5 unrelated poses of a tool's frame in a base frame.
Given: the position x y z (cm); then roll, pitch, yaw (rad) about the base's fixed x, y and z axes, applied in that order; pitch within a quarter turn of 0, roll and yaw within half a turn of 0.
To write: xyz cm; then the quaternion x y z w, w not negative. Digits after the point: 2 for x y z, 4 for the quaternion.
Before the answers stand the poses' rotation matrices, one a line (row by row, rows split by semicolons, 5 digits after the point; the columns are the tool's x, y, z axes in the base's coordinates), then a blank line. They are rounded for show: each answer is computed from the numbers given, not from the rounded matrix.
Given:
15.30 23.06 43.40 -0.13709 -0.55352 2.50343
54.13 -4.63 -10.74 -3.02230 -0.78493 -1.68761
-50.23 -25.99 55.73 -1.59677 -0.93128 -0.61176
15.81 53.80 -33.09 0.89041 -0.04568 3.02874
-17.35 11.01 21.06 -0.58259 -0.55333 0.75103
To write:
-0.68326 -0.64783 0.33685; 0.50677 -0.75286 -0.41999; 0.52568 -0.11625 0.84270
-0.08245 -0.99593 0.03641; -0.70262 0.03218 -0.71084; 0.70678 -0.08419 -0.70241
0.48857 0.64173 0.59117; -0.34275 -0.48192 0.80639; 0.80238 -0.59661 -0.01550
-0.99260 -0.03557 0.11608; 0.11250 -0.62909 0.76915; 0.04566 0.77652 0.62844
0.62191 -0.35847 -0.69623; 0.58056 0.80771 0.10272; 0.52552 -0.46809 0.71044

15.30 23.06 43.40 0.2382 -0.1481 0.9054 0.3188
54.13 -4.63 -10.74 0.6300 -0.6740 0.2949 0.2487
-50.23 -25.99 55.73 -0.7046 -0.1061 -0.4944 0.4978
15.81 53.80 -33.09 0.0449 0.4287 0.9014 0.0411
-17.35 11.01 21.06 -0.1611 -0.3447 0.2650 0.8860

